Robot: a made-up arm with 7 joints. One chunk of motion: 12 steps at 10 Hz.
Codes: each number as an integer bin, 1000 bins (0 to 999) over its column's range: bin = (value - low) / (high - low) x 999, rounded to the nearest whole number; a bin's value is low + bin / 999 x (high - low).
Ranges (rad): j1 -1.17..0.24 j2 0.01..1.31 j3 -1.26..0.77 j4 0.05..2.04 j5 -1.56..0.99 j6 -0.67..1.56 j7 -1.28..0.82
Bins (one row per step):
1: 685 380 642 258 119 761 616
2: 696 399 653 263 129 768 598
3: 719 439 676 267 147 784 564
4: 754 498 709 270 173 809 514
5: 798 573 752 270 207 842 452
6: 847 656 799 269 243 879 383
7: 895 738 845 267 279 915 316
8: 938 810 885 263 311 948 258
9: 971 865 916 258 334 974 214
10: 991 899 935 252 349 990 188
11: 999 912 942 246 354 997 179
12: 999 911 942 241 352 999 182
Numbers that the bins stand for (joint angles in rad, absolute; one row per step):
1: -0.2032 0.5045 0.0446 0.5639 -1.2562 1.0287 0.0149
2: -0.1877 0.5292 0.0669 0.5739 -1.2307 1.0444 -0.0229
3: -0.1552 0.5813 0.1137 0.5819 -1.1848 1.0801 -0.0944
4: -0.1058 0.6580 0.1807 0.5878 -1.1184 1.1359 -0.1995
5: -0.0437 0.7556 0.2681 0.5878 -1.0316 1.2095 -0.3298
6: 0.0255 0.8637 0.3636 0.5858 -0.9397 1.2921 -0.4749
7: 0.0932 0.9704 0.4571 0.5819 -0.8478 1.3725 -0.6157
8: 0.1539 1.0641 0.5383 0.5739 -0.7662 1.4462 -0.7377
9: 0.2005 1.1356 0.6013 0.5639 -0.7074 1.5042 -0.8302
10: 0.2287 1.1799 0.6399 0.5520 -0.6692 1.5399 -0.8848
11: 0.2400 1.1968 0.6542 0.5400 -0.6564 1.5555 -0.9037
12: 0.2400 1.1955 0.6542 0.5301 -0.6615 1.5600 -0.8974

